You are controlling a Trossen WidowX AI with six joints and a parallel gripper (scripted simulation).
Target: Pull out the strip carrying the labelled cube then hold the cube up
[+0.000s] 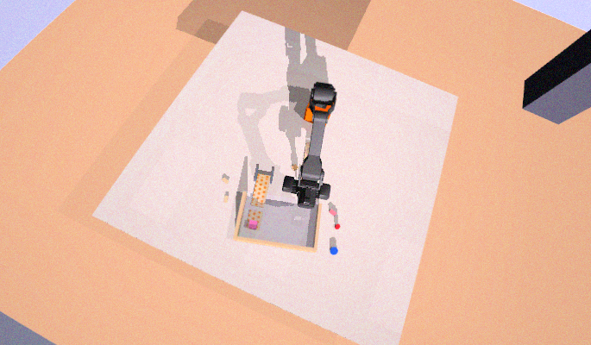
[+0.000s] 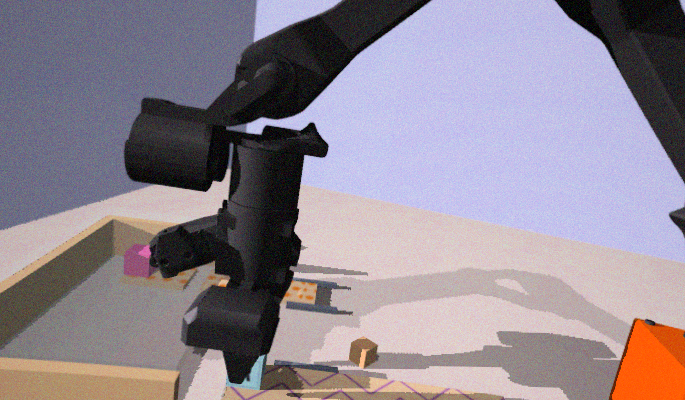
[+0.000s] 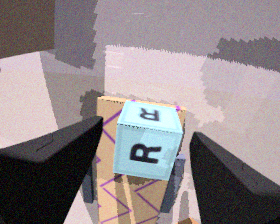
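Right now my gripper tip is right at the light-blue cube marked r. Round my gripper tip: small tan block 10 cm behind, 8 cm to the right, 1 cm below; zigzag strip 12 cm behind, 2 cm to the right, 2 cm below; pink piece 14 cm to the left, 2 cm ahead, 1 cm below.
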